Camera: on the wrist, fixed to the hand. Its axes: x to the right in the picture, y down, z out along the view.
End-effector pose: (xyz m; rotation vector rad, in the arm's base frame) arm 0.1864 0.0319 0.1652 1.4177 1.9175 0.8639
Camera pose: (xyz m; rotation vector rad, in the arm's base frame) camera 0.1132 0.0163 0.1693 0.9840 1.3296 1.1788
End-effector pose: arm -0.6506 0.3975 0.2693 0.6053 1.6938 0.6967
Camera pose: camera -0.7129 0.3621 0.2474 0.1339 1.1984 1.0815
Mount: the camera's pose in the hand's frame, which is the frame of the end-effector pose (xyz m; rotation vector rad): 0.0031 -0.0424 -0.0617 -0.6812 -0.1742 -0.0492
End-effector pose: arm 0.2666 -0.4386 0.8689 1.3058 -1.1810 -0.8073
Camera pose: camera 0.3332 -0.4302 0.8357 0.7115 -0.8848 -1.2438
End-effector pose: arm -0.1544 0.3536 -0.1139 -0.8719 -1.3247 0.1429
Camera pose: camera -0.1150 0.2972 -0.0842 -1.4191 -1.5845 -0.2971
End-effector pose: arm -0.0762 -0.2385 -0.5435 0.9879 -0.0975 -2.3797
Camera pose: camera -0.0562 -0.1957 -0.6017 0.4590 0.6366 -2.2754
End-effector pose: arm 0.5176 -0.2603 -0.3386 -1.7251 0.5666 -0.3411
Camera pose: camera 0.4964 -0.3064 -0.2835 -2.3977 0.5465 -0.0198
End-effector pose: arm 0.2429 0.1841 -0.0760 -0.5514 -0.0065 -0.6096
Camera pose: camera 0.2129 0.1231 -0.1076 -1.2666 0.0244 -0.6052
